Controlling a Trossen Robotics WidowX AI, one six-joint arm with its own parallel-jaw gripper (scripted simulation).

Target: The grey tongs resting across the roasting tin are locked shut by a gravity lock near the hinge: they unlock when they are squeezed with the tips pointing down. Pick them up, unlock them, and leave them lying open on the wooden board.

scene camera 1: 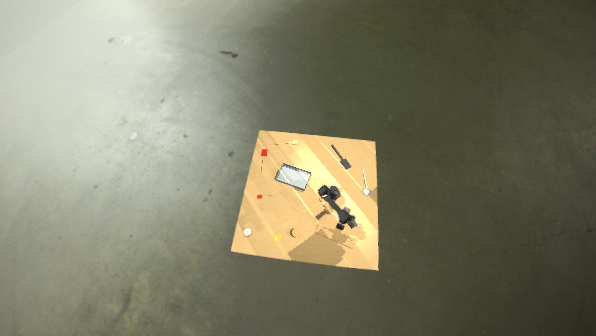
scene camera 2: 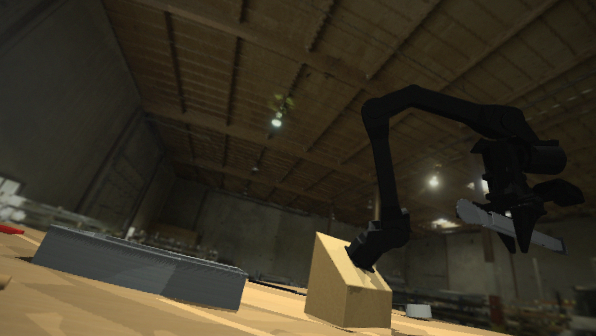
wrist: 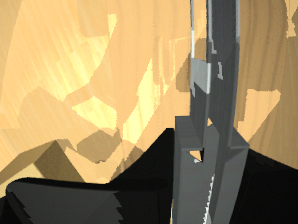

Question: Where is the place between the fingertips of the gripper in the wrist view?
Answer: At 185,134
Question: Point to a grey roasting tin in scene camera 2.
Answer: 95,256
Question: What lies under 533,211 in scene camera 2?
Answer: The gripper.
